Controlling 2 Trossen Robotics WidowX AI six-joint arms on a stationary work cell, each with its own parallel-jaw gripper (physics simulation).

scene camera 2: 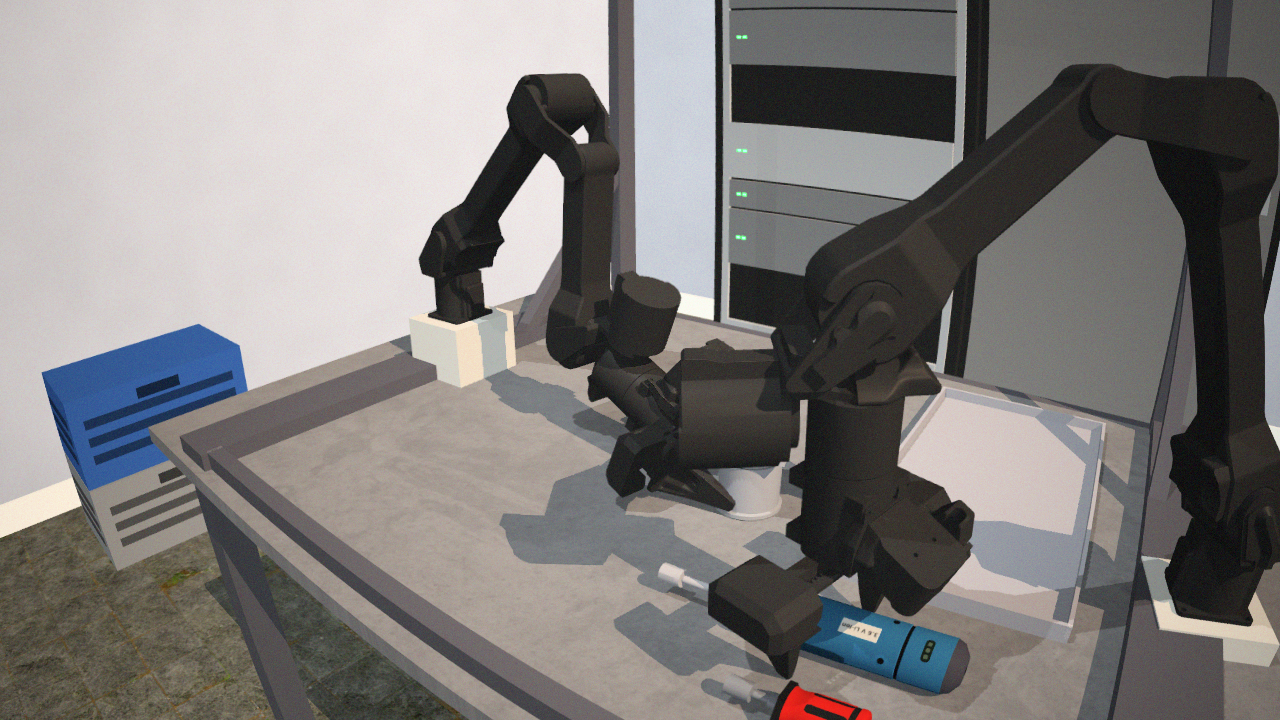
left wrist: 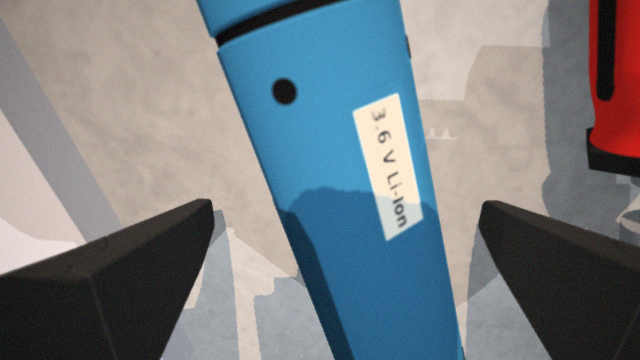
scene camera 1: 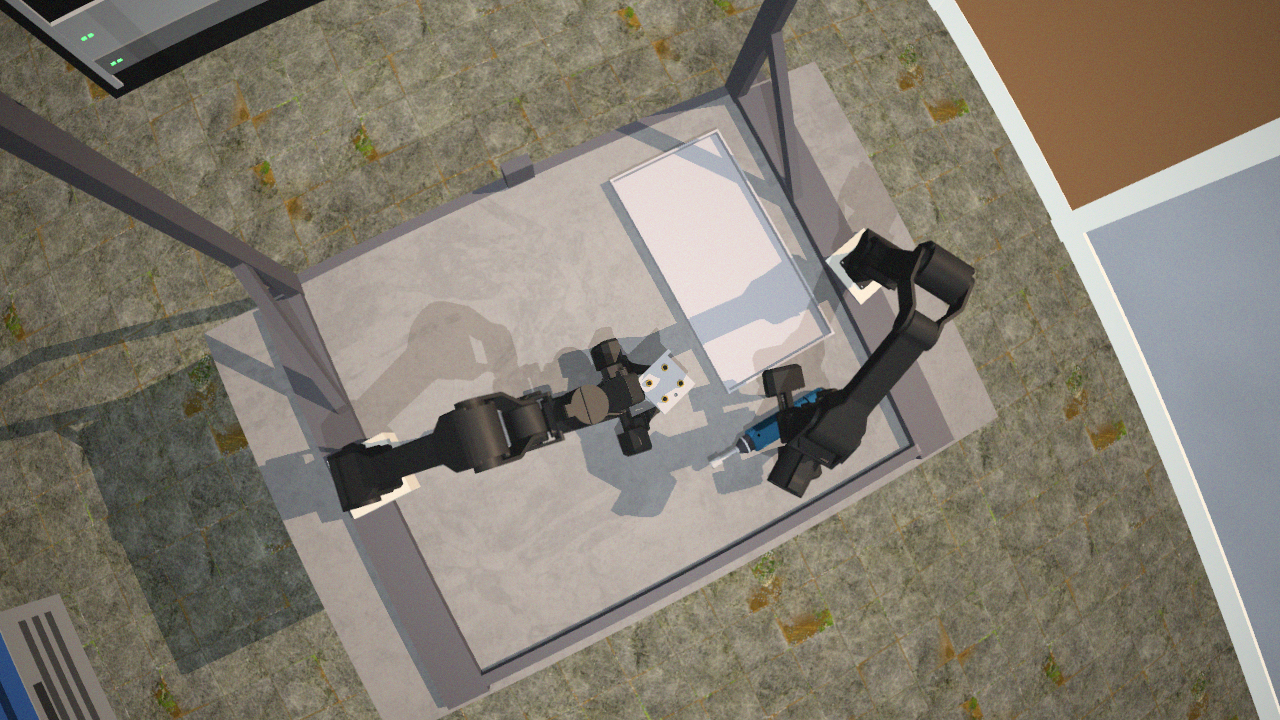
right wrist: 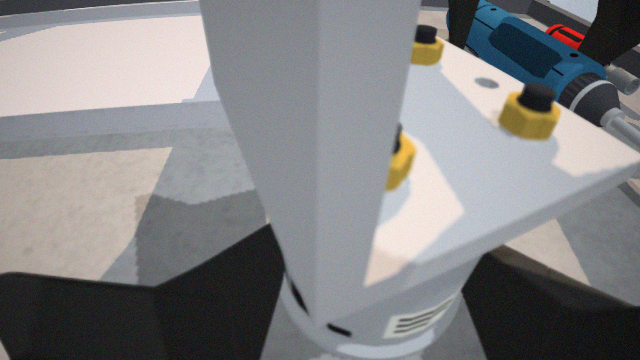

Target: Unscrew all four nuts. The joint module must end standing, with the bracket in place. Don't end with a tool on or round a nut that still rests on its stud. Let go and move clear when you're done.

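Frame: origin at the left arm's base, x ahead, y left, z up, level; centimetres.
Seen in the pictures: left gripper, between the fingertips: (scene camera 2: 828, 642) (left wrist: 347, 212) (scene camera 1: 775, 421) (right wrist: 509, 75); right gripper, between the fingertips: (scene camera 2: 754, 496) (scene camera 1: 664, 385); left arm's base, origin of its link: (scene camera 2: 1206, 597) (scene camera 1: 862, 265); right arm's base, origin of its link: (scene camera 2: 460, 314) (scene camera 1: 368, 475).
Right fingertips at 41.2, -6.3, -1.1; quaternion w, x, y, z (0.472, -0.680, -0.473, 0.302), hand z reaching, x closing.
Pixels of each thing's middle, then the offset from my right fingertips to it, as dx, dy, dz.
- joint module, middle of its body: (right wrist: 384, 195) (scene camera 2: 750, 467) (scene camera 1: 662, 385) +0.6, -0.3, +2.7
- blue power screwdriver, middle of its body: (left wrist: 377, 284) (scene camera 2: 807, 621) (right wrist: 536, 65) (scene camera 1: 771, 428) -9.3, +17.2, +0.9
- red tool, middle of its body: (scene camera 2: 794, 708) (right wrist: 587, 59) -10.7, +25.4, +0.4
- shallow white tray, middle of its body: (right wrist: 126, 48) (scene camera 2: 992, 483) (scene camera 1: 722, 257) -22.3, -10.5, -0.3
The joint module (scene camera 2: 756, 492) (right wrist: 365, 315) stands upright. Its bracket (scene camera 1: 665, 382) (right wrist: 480, 190) is on top, with a tall flange. Yellow nuts (right wrist: 529, 117) (right wrist: 426, 51) (right wrist: 401, 162) sit on dark studs in the bracket plate; several show in scene camera 1. My right gripper (right wrist: 370, 235) is shut on the module's round body, below the bracket. The blue power screwdriver (scene camera 1: 765, 434) (scene camera 2: 895, 640) (left wrist: 345, 150) (right wrist: 525, 47) lies on the table. My left gripper (scene camera 1: 787, 425) (left wrist: 347, 212) is open, with one finger on each side of its blue body and gaps between.
A red tool (scene camera 2: 819, 702) (left wrist: 615, 65) (right wrist: 565, 35) lies beside the blue screwdriver, at the bottom edge of scene camera 2. A shallow white tray (scene camera 1: 698, 241) (scene camera 2: 993, 465) (right wrist: 100, 65) lies beyond the module. A raised frame edges the table.
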